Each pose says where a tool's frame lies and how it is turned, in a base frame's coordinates. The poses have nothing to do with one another.
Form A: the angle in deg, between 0 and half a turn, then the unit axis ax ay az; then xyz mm.
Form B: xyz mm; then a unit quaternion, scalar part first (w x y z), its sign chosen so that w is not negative. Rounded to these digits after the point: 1 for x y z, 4 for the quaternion.
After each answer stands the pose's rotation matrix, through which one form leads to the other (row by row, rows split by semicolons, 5 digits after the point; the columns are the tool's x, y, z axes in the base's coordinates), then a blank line. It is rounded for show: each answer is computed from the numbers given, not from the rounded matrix.
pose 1, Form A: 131.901 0.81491 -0.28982 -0.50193 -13.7 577.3 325.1
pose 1, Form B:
-13.7 577.3 325.1 0.4075 0.7442 -0.2647 -0.4584
0.43973 -0.02032 -0.89790; -0.76749 -0.52775 -0.36392; -0.46648 0.84915 -0.24766

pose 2, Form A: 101.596 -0.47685 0.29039 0.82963 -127.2 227.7 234.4
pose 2, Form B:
-127.2 227.7 234.4 0.6321 -0.3695 0.2250 0.6429
0.07208 -0.97900 -0.19067; 0.64639 -0.09973 0.75646; -0.75959 -0.17777 0.62563

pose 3, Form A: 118.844 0.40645 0.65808 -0.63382 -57.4 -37.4 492.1
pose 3, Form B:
-57.4 -37.4 492.1 0.5087 0.3499 0.5666 -0.5457
-0.23753 0.95170 0.19454; -0.15867 0.15957 -0.97435; -0.95833 -0.26230 0.11311

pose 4, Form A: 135.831 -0.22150 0.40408 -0.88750 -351.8 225.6 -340.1
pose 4, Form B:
-351.8 225.6 -340.1 0.3760 -0.2052 0.3744 -0.8224
-0.63303 0.46469 0.61914; -0.77209 -0.43689 -0.46152; 0.05603 -0.77019 0.63535

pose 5, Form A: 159.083 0.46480 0.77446 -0.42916 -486.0 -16.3 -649.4
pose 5, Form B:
-486.0 -16.3 -649.4 0.1815 0.4571 0.7616 -0.4220
-0.51626 0.84943 -0.10931; 0.54300 0.22594 -0.80877; -0.66229 -0.47689 -0.57788

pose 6, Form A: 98.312 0.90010 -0.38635 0.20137 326.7 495.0 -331.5
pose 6, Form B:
326.7 495.0 -331.5 0.6540 0.6809 -0.2923 0.1523
0.78274 -0.59728 -0.17484; -0.19877 0.02628 -0.97969; 0.58975 0.80160 -0.09815

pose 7, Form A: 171.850 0.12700 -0.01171 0.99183 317.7 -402.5 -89.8
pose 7, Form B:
317.7 -402.5 -89.8 0.0711 0.1267 -0.0117 0.9893
-0.95780 -0.14357 0.24899; 0.13765 -0.98963 -0.04112; 0.25231 -0.00511 0.96763

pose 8, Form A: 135.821 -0.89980 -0.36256 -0.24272 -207.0 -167.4 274.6
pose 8, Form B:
-207.0 -167.4 274.6 0.3761 -0.8338 -0.3359 -0.2249
0.67312 0.72934 0.12236; 0.39104 -0.49145 0.77818; 0.62770 -0.47596 -0.61600

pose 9, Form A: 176.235 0.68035 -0.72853 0.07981 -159.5 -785.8 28.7
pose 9, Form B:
-159.5 -785.8 28.7 0.0328 0.6800 -0.7281 0.0798
-0.07309 -0.99548 0.06064; -0.98500 0.06252 -0.16084; 0.15632 -0.07149 -0.98512

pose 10, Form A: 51.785 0.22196 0.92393 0.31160 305.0 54.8 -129.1
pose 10, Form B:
305.0 54.8 -129.1 0.8996 0.0969 0.4035 0.1361
0.63740 -0.16661 0.75230; 0.32303 0.94418 -0.06459; -0.69955 0.28419 0.65564

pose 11, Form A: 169.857 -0.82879 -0.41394 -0.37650 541.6 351.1 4.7
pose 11, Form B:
541.6 351.1 4.7 0.0884 -0.8255 -0.4123 -0.3750
0.37869 0.74709 0.54631; 0.61448 -0.64435 0.45522; 0.69210 0.16331 -0.70308

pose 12, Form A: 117.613 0.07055 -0.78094 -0.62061 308.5 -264.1 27.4
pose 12, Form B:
308.5 -264.1 27.4 0.5179 0.0604 -0.6680 -0.5309
-0.45621 0.46929 -0.75607; -0.63055 0.42904 0.64678; 0.62791 0.77181 0.10018

